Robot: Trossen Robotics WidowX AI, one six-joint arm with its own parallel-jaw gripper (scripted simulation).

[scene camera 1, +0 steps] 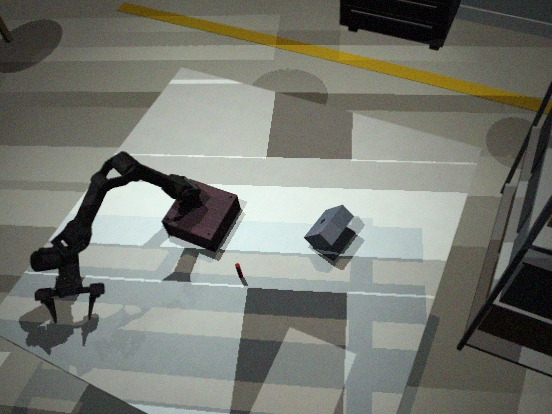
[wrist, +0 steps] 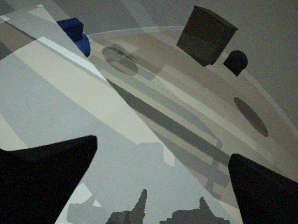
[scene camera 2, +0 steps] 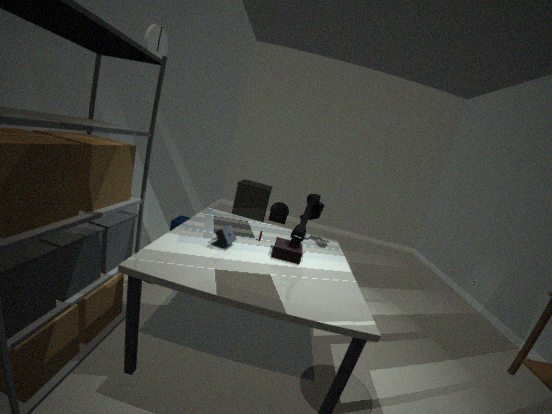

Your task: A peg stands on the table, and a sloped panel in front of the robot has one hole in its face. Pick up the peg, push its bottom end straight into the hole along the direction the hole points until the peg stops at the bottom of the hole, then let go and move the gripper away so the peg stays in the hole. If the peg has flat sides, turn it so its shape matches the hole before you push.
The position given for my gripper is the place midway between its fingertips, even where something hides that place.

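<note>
My gripper (scene camera 1: pixel 72 321) is open, and it holds nothing; I can see it in the wrist view as well (wrist: pixel 164 153). There is also a grey sloped panel block (scene camera 1: pixel 337 218).
</note>
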